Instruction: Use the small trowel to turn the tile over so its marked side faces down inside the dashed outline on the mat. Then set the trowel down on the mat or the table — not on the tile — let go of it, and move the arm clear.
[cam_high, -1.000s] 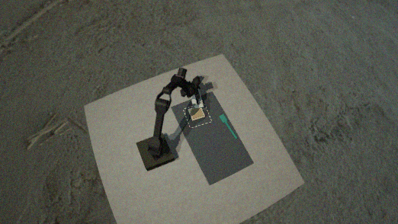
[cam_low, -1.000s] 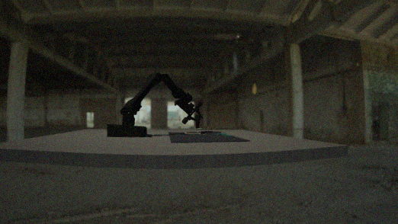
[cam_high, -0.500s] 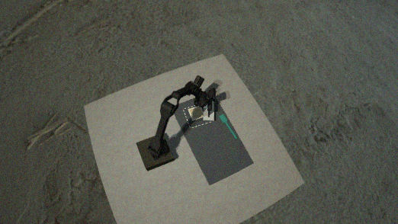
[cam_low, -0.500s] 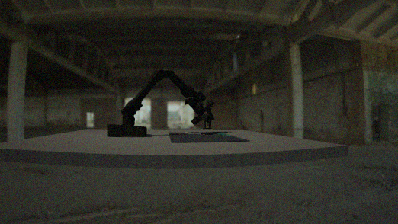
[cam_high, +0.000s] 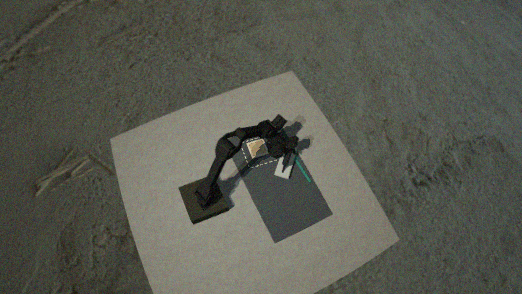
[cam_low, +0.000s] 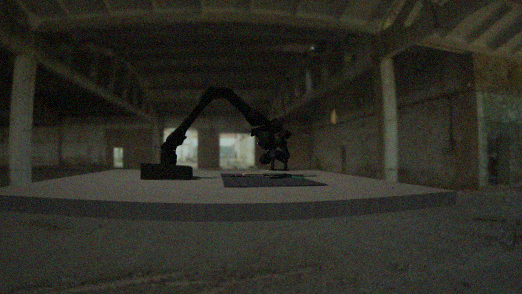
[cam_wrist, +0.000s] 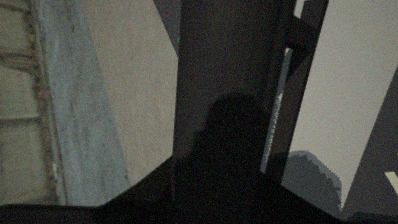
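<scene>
Now: gripper tip 20 mm short of the small green trowel, 30 mm to the left of it and 70 mm above it. Also, from my gripper tip: tile 110 mm behind, 160 mm to the left, 70 mm below; then dark grey mat 120 mm behind, 30 mm to the right, 100 mm below.
</scene>
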